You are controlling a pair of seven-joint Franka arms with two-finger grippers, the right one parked.
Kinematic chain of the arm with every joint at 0, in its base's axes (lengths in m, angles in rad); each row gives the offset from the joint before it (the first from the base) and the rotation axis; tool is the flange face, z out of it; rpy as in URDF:
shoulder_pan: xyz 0 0 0.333 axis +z
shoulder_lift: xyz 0 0 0 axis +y
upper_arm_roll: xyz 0 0 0.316 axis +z
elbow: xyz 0.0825 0 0 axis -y
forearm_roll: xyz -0.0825 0 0.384 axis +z
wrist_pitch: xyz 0 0 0 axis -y
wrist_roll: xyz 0.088 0 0 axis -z
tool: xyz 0 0 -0.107 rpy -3.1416 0 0
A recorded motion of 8 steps. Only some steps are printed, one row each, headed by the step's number.
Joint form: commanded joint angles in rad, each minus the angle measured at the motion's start. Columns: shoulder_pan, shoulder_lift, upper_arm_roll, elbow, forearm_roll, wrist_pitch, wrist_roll.
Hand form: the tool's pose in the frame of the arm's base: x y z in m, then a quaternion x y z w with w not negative. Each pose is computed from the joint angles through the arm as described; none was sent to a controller.
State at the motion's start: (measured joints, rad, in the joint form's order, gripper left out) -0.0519 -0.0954 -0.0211 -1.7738 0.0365 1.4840 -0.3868
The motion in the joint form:
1: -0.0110 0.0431 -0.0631 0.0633 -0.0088 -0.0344 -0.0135
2: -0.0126 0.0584 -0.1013 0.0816 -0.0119 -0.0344 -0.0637
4: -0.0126 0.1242 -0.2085 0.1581 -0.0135 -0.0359 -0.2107
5: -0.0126 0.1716 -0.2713 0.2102 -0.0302 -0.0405 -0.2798
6: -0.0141 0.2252 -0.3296 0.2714 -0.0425 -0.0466 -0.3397
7: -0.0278 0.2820 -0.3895 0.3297 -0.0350 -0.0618 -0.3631
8: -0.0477 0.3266 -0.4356 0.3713 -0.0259 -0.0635 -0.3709
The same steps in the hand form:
1: 0.5143 -0.0740 0.5786 -0.98640 -0.12607 0.09598 0.04359
2: 0.5159 -0.0957 0.5789 -0.98591 -0.13120 0.09302 0.04600
4: 0.5237 -0.1541 0.5788 -0.98376 -0.15040 0.08457 0.04953
5: 0.5268 -0.1894 0.5773 -0.98349 -0.15295 0.08786 0.04038
6: 0.5303 -0.2219 0.5767 -0.98353 -0.15273 0.09213 0.02922
7: 0.5291 -0.2578 0.5730 -0.98636 -0.12838 0.09956 0.02632
8: 0.5253 -0.2894 0.5692 -0.98936 -0.10072 0.10276 0.02170

